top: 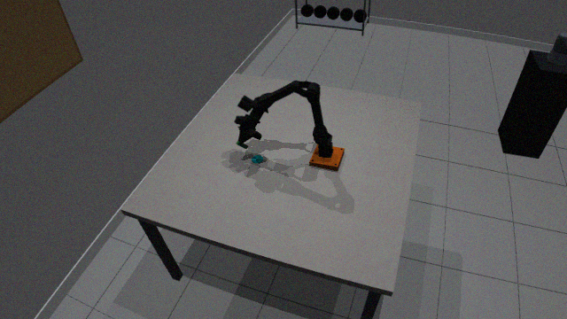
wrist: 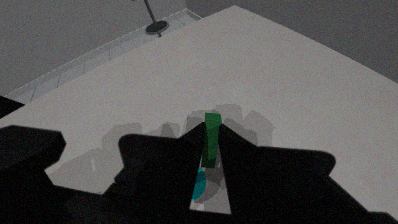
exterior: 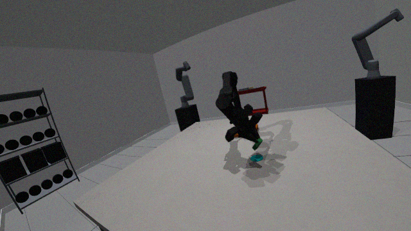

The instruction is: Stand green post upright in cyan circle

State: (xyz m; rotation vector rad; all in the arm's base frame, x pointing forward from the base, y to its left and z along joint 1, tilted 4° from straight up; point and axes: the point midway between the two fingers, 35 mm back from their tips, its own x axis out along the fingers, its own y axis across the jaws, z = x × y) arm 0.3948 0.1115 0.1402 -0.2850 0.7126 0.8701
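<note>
My gripper tip is 120 mm above the cyan circle, 70 mm past it and 30 mm to the left of it. Round my gripper tip: green post (20 mm below, 10 mm to the right, 10 mm behind).
</note>
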